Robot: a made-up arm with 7 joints. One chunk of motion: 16 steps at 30 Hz.
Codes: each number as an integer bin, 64 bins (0 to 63) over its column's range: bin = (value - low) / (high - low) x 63, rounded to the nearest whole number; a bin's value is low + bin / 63 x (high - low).
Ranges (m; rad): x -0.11..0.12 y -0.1..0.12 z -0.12..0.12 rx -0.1..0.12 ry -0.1..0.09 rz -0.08..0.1
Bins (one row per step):
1: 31 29 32 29 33 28
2: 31 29 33 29 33 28
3: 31 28 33 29 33 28
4: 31 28 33 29 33 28
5: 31 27 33 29 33 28
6: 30 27 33 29 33 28
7: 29 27 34 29 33 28
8: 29 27 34 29 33 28
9: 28 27 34 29 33 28
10: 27 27 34 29 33 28
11: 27 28 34 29 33 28
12: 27 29 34 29 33 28
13: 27 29 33 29 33 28
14: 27 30 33 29 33 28
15: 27 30 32 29 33 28
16: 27 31 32 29 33 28
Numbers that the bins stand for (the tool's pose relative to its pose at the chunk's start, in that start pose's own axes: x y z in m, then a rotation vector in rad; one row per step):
1: 0.0032 0.0013 0.0019 0.0013 -0.0005 0.0000
2: 0.0032 0.0013 0.0057 0.0013 -0.0005 0.0000
3: 0.0032 -0.0022 0.0057 0.0013 -0.0005 0.0000
4: 0.0032 -0.0022 0.0057 0.0013 -0.0005 0.0000
5: 0.0032 -0.0057 0.0057 0.0013 -0.0005 0.0000
6: -0.0005 -0.0057 0.0057 0.0013 -0.0005 0.0000
7: -0.0041 -0.0057 0.0095 0.0013 -0.0005 0.0000
8: -0.0041 -0.0057 0.0095 0.0013 -0.0005 0.0000
9: -0.0078 -0.0057 0.0095 0.0013 -0.0005 0.0000
10: -0.0114 -0.0057 0.0095 0.0013 -0.0005 0.0000
11: -0.0114 -0.0022 0.0095 0.0013 -0.0005 0.0000
12: -0.0114 0.0013 0.0095 0.0013 -0.0005 0.0000
13: -0.0114 0.0013 0.0057 0.0013 -0.0005 0.0000
14: -0.0114 0.0048 0.0057 0.0013 -0.0005 0.0000
15: -0.0114 0.0048 0.0019 0.0013 -0.0005 0.0000
16: -0.0114 0.0083 0.0019 0.0013 -0.0005 0.0000

